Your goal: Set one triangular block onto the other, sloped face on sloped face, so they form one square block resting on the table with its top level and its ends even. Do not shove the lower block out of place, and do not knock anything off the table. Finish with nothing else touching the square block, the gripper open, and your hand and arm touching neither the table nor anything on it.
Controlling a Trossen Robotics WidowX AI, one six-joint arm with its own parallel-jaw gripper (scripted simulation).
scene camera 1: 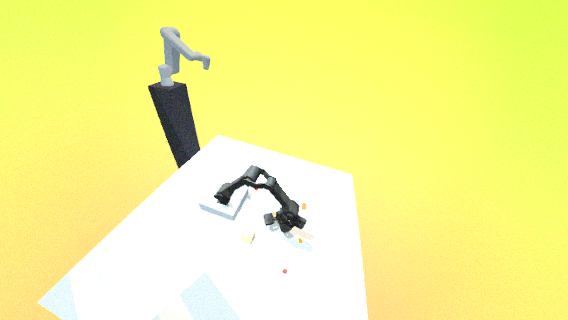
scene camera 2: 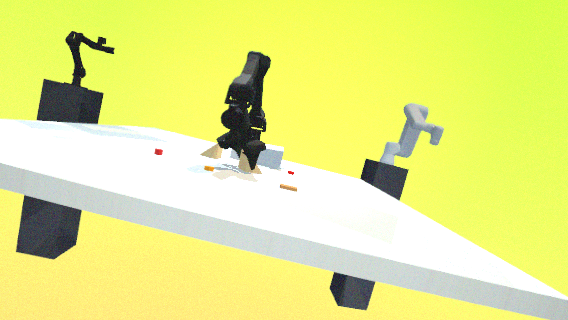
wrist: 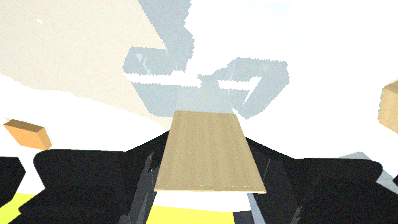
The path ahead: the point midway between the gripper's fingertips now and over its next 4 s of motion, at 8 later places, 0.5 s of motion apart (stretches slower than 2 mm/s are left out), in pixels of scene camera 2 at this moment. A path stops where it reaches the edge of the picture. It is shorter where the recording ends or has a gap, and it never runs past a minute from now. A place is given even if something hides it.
My gripper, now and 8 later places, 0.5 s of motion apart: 248,167; 250,164; 254,161; 258,160; 260,160; 261,154; 264,137; 256,150; 254,147
